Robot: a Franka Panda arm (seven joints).
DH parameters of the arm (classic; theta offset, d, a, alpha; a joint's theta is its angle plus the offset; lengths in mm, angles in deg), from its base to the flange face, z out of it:
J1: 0 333 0 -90
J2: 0 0 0 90
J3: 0 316 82.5 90
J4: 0 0 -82.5 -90
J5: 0 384 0 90
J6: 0 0 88 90
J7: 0 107 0 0
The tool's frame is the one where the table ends.
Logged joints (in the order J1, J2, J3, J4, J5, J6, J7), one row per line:
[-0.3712 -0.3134 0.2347 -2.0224 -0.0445 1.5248 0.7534]
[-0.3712 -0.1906 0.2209 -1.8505 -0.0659 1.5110 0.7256]
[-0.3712 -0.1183 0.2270 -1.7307 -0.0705 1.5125 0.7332]
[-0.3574 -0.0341 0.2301 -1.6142 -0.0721 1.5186 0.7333]
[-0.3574 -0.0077 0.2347 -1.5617 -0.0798 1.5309 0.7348]
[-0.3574 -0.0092 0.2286 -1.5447 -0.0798 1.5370 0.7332]
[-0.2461 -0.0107 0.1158 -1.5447 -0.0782 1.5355 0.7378]
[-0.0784 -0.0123 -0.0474 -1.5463 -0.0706 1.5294 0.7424]
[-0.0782 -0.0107 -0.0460 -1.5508 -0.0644 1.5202 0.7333]
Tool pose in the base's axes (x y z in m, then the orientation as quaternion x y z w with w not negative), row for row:
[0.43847 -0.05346 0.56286 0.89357 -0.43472 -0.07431 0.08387]
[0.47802 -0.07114 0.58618 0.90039 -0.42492 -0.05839 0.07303]
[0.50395 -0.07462 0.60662 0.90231 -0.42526 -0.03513 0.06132]
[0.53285 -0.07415 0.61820 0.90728 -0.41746 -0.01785 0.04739]
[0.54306 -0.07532 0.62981 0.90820 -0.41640 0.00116 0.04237]
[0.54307 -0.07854 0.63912 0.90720 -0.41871 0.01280 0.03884]
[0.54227 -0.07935 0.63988 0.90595 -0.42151 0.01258 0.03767]
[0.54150 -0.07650 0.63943 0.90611 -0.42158 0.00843 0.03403]
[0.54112 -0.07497 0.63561 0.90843 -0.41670 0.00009 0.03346]
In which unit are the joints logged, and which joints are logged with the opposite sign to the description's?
The joints are logged in radians. Opposite sign: none.
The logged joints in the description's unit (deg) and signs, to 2 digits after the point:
[-21.27 -17.96 13.45 -115.87 -2.55 87.36 43.17]
[-21.27 -10.92 12.66 -106.03 -3.78 86.57 41.57]
[-21.27 -6.78 13.01 -99.16 -4.04 86.66 42.01]
[-20.48 -1.95 13.18 -92.49 -4.13 87.01 42.01]
[-20.48 -0.44 13.45 -89.48 -4.57 87.71 42.10]
[-20.48 -0.53 13.10 -88.50 -4.57 88.06 42.01]
[-14.10 -0.61 6.63 -88.50 -4.48 87.98 42.27]
[-4.49 -0.70 -2.72 -88.60 -4.05 87.63 42.54]
[-4.48 -0.61 -2.64 -88.85 -3.69 87.10 42.01]

